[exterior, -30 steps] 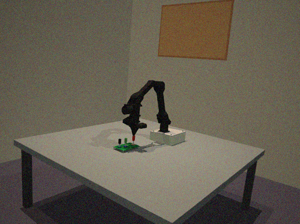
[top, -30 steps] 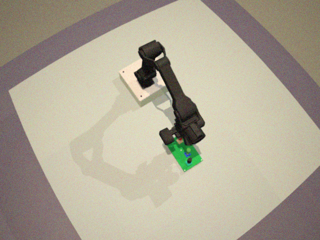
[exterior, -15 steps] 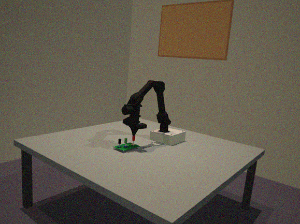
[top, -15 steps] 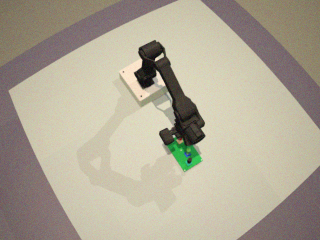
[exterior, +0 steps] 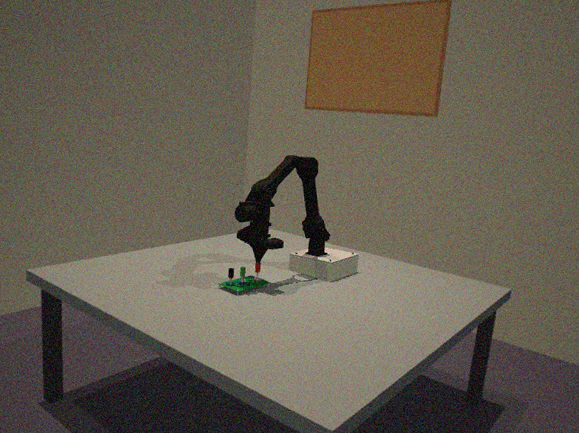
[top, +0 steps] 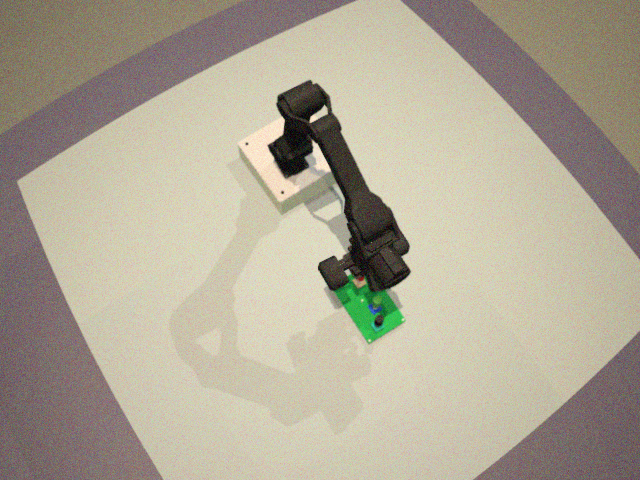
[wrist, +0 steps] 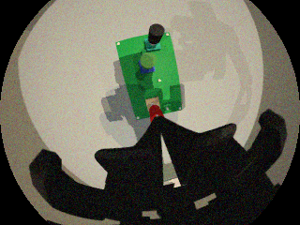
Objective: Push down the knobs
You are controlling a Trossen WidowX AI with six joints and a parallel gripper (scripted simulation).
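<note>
My gripper tip is 1 cm above the red knob.
</note>
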